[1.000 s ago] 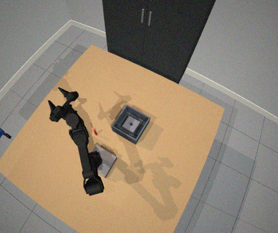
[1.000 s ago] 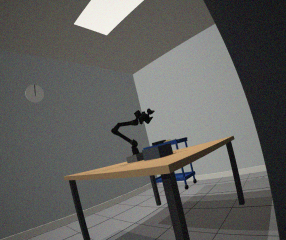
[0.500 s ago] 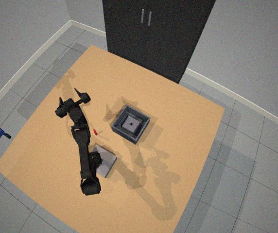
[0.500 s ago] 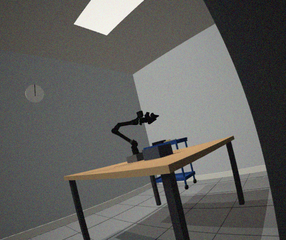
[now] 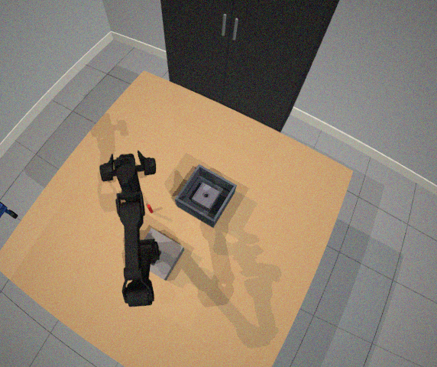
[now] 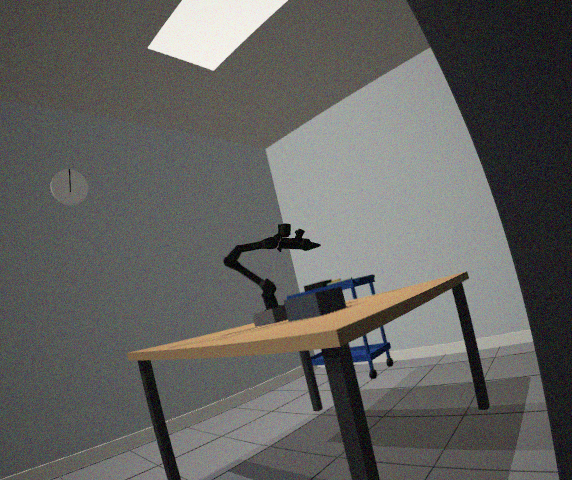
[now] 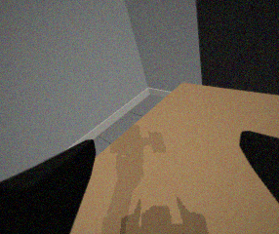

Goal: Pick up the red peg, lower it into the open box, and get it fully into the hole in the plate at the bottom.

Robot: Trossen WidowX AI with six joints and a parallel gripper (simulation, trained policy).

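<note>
Now: gripper tip 30 cm above the red peg, 10 cm to the left of it and 7 cm past it. The rest, counted from my gripper tip: grey box (32 cm below, 28 cm to the right, 10 cm ahead); light grey plate (30 cm below, 28 cm to the right, 10 cm ahead).
</note>
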